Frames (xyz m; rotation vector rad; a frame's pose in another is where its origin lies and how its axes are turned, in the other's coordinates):
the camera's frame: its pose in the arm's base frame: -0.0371 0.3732 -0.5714 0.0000 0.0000 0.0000
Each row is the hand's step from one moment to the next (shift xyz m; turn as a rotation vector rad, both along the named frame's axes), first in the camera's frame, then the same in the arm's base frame.
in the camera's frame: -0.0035 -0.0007 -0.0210 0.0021 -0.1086 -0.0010
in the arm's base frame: -0.0035 -0.0007 -0.0210 0.0021 -0.1086 -0.0010
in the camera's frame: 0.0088 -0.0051 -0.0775 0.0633 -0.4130 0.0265
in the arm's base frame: 0.0088 -0.0051 -0.0775 0.0633 -0.4130 0.0265
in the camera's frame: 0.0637 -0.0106 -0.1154 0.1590 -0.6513 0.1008
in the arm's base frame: 0.0637 -0.0106 -0.1154 0.1590 -0.6513 0.1008
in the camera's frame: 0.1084 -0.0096 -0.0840 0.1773 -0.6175 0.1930
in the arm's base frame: 0.1084 -0.0096 -0.0840 0.1773 -0.6175 0.1930
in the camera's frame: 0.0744 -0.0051 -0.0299 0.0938 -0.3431 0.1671
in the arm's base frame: 0.0744 -0.0051 -0.0299 0.0938 -0.3431 0.1671
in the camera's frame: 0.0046 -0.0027 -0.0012 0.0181 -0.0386 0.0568
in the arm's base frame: 0.0046 -0.0027 -0.0012 0.0181 -0.0386 0.0568
